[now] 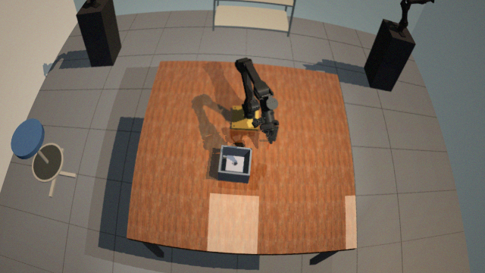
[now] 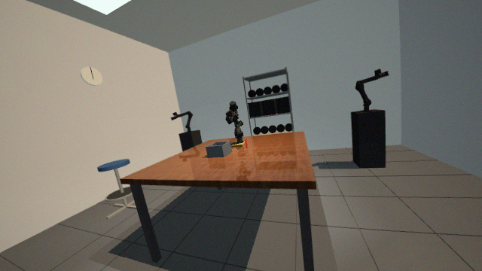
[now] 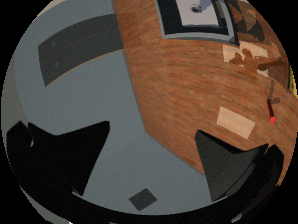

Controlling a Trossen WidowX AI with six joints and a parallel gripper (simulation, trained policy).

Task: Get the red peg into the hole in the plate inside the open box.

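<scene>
Right now my gripper tip is 20 cm above the red peg, 16 cm past it and 2 cm to the right of it. The rest, counted from my gripper tip: pale plate (20 cm below, 17 cm to the right, 3 cm ahead); dark box (21 cm below, 17 cm to the right, 3 cm ahead).
</scene>
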